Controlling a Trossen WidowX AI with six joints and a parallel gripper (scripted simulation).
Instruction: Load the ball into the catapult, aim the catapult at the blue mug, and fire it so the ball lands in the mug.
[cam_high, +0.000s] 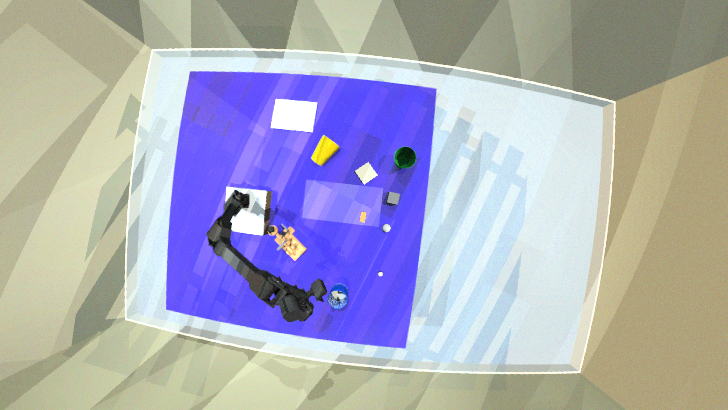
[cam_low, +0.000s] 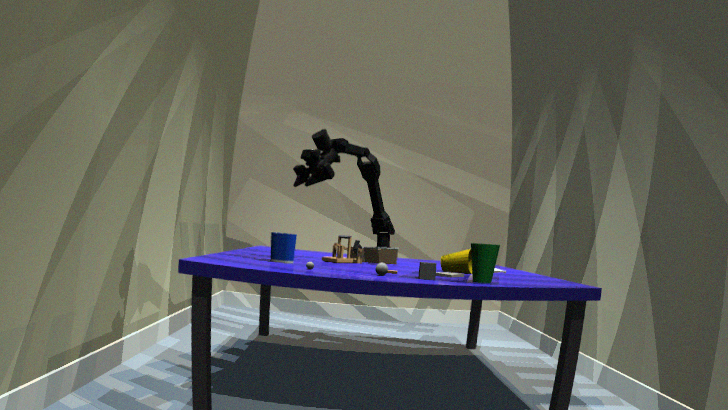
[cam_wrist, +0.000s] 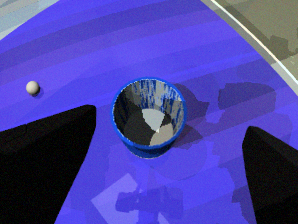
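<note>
The black ball lies 27 cm behind my gripper tip, 24 cm to the left of it and 21 cm below it. Round my gripper tip: blue mug: 25 cm below, 6 cm ahead, 4 cm to the right; then wooden catapult: 22 cm below, 22 cm behind, 21 cm to the left; then catapult frame: 20 cm behind, 19 cm below, 18 cm to the left.
</note>
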